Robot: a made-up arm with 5 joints.
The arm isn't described. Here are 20 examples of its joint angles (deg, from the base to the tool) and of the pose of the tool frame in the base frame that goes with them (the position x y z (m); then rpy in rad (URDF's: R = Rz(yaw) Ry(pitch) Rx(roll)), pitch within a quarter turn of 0, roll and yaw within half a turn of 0).
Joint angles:
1: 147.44 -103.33 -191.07 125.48 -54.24
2: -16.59 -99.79 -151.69 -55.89 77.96
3: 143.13 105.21 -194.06 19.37 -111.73
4: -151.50 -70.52 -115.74 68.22 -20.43
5: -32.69 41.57 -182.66 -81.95 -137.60
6: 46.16 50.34 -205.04 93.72 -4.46
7: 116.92 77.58 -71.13 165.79 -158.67
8: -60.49 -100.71 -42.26 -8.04 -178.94
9: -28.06 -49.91 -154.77 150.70 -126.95
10: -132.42 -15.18 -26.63 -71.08 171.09
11: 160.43 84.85 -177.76 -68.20 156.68
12: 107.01 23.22 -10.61 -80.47 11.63
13: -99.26 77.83 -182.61 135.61 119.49
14: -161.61 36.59 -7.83 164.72 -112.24
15: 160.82 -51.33 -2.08 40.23 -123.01
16: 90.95 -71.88 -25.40 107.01 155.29
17: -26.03 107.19 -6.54 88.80 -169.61
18: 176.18 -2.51 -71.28 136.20 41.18
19: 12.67 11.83 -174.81 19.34 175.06
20: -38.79 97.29 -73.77 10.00 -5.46
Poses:
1: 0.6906 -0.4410 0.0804 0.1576 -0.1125 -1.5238
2: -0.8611 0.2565 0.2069 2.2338 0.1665 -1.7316
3: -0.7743 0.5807 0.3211 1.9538 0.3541 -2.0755
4: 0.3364 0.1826 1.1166 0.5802 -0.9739 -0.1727
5: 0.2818 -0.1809 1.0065 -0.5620 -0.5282 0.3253
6: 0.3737 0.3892 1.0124 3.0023 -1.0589 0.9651
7: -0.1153 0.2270 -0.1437 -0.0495 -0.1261 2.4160
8: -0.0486 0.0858 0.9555 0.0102 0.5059 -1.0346
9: -0.3338 0.1779 0.9799 2.3090 0.5077 1.4975
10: -0.3408 -0.3730 0.4086 -0.3516 1.1436 -2.6943
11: -0.7445 0.2647 0.5618 -0.1346 0.3019 2.3725
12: -0.0931 0.3044 0.0314 -2.6816 -1.1367 1.3678
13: -0.1318 -0.8086 0.4087 2.6625 -0.2550 2.5279
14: -0.0044 -0.0015 0.1046 0.2183 0.0883 -1.6283
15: -0.4085 0.1421 0.2033 2.9477 0.1245 -1.3415
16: -0.0055 0.3314 0.4970 3.0700 -0.1541 -1.1174
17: -0.3263 0.1593 0.2679 0.0300 0.1622 -0.2705
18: -0.5361 0.0358 0.4219 2.2417 0.7302 1.9910
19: 0.1495 0.0336 1.2871 -0.0633 0.6319 0.1142
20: 0.1537 -0.1235 -0.5006 -3.0787 0.5820 -0.5629
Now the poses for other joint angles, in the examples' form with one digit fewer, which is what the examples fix.
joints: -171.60 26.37 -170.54 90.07 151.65
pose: -0.550 -0.081 1.058 -2.561 0.794 0.890
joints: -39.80 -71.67 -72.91 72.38 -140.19
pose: 0.072 -0.060 1.011 2.036 0.820 1.228
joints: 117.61 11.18 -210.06 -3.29 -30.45
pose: 0.145 -0.278 1.130 -0.204 0.331 -1.655
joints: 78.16 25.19 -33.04 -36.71 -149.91
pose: 0.108 0.516 -0.001 2.683 0.652 -2.460
